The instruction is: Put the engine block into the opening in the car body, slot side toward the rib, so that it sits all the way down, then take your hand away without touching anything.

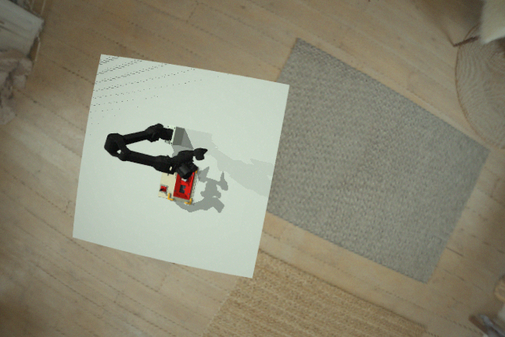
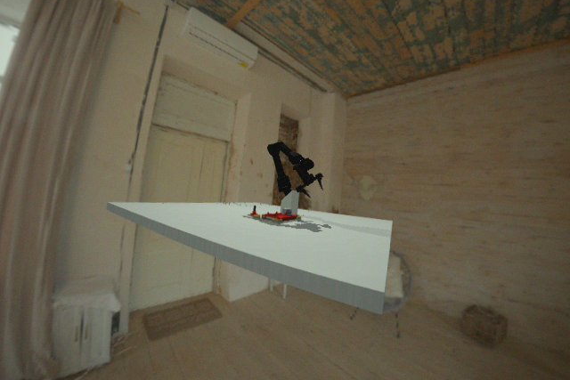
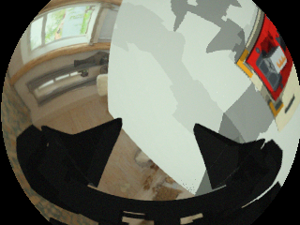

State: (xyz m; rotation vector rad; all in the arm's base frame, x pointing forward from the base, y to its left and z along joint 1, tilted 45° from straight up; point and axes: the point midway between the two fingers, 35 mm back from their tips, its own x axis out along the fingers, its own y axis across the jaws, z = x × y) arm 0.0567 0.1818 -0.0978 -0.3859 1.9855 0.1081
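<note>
The grey engine block lies 190 mm ahead of my gripper tip, 120 mm below it and 90 mm to the right of it.
</note>
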